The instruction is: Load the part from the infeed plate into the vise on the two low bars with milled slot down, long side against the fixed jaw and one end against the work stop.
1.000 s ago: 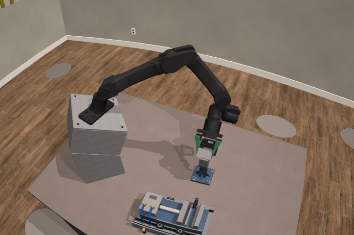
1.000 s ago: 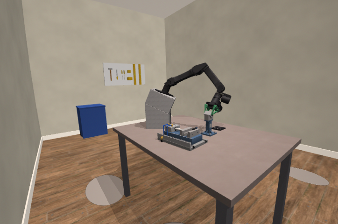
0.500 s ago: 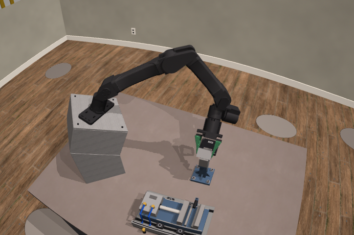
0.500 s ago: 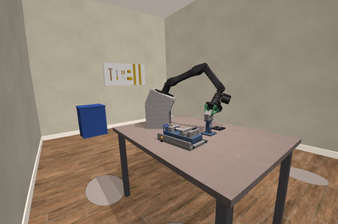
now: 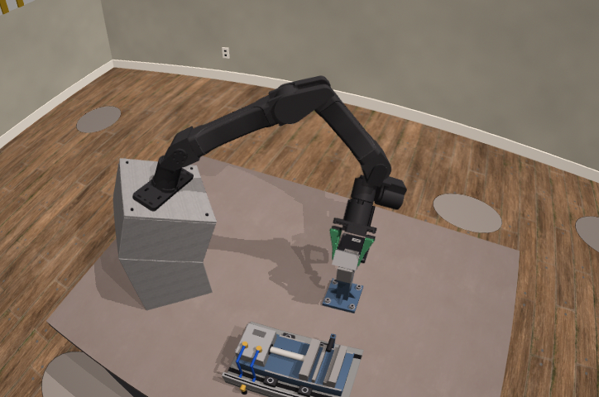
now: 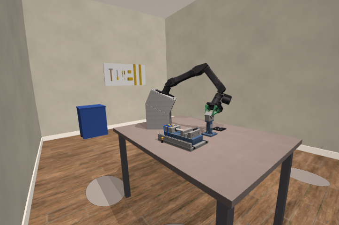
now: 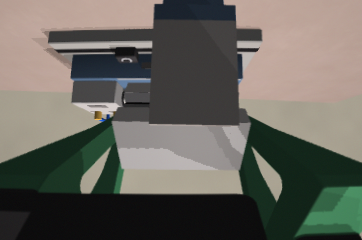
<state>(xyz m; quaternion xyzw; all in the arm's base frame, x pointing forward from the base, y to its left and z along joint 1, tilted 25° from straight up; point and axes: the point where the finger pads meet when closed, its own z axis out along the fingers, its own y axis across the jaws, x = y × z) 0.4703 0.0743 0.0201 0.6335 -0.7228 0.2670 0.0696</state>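
Now: hand 1 cm to the right of the part and 1 cm above it. From my hand the other things lie so: black infeed plate: 2 cm behind, 18 cm to the left, 16 cm below; work stop rod: 4 cm ahead, 20 cm to the right, 7 cm below; piston rod: 5 cm behind, 26 cm to the right, 8 cm below.
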